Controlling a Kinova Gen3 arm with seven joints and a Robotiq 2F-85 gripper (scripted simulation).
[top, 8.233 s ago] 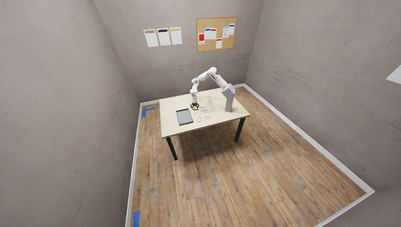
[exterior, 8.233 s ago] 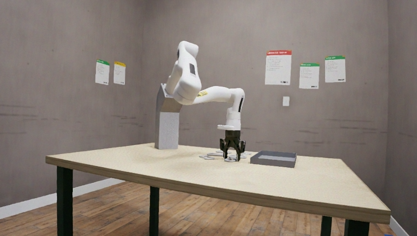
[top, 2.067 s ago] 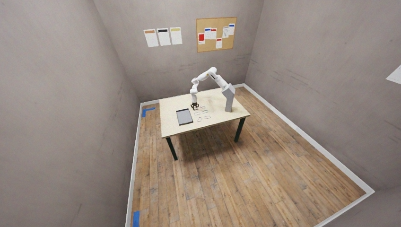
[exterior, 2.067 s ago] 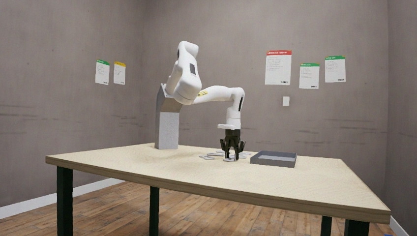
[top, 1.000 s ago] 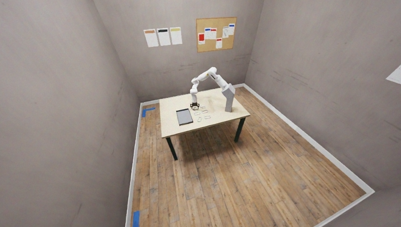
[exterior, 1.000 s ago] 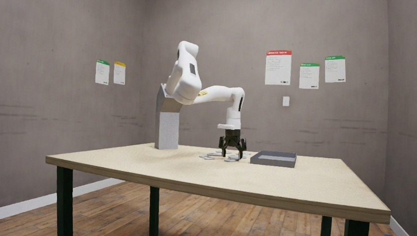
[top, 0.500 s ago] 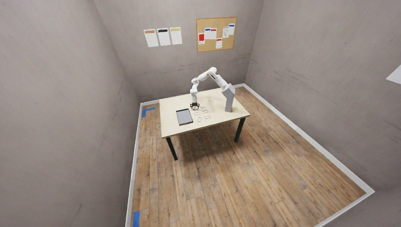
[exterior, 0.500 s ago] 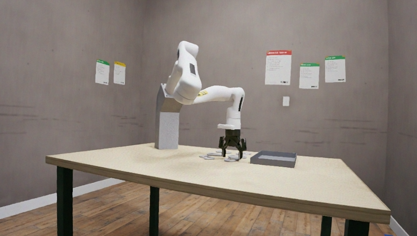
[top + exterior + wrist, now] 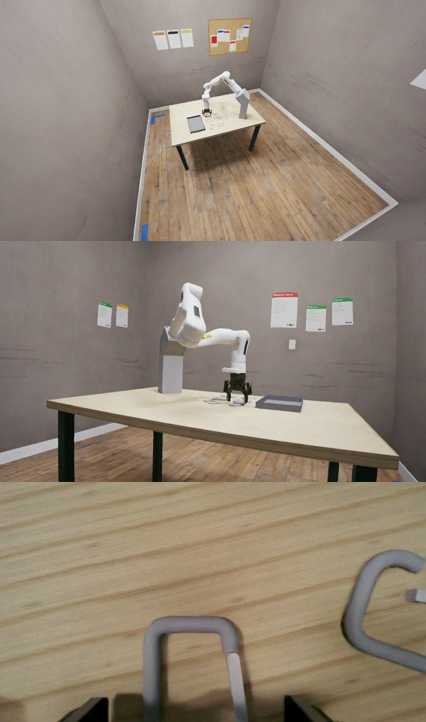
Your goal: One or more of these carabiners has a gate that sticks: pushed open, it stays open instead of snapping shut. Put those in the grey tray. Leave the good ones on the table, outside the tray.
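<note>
Now: the carabiner gate 4 cm ahead of my hand, 13 cm to the left of it and 1 cm below it. The rest, counted from my hand: grey tray (22 cm ahead, 7 cm to the left, 1 cm below).
</note>
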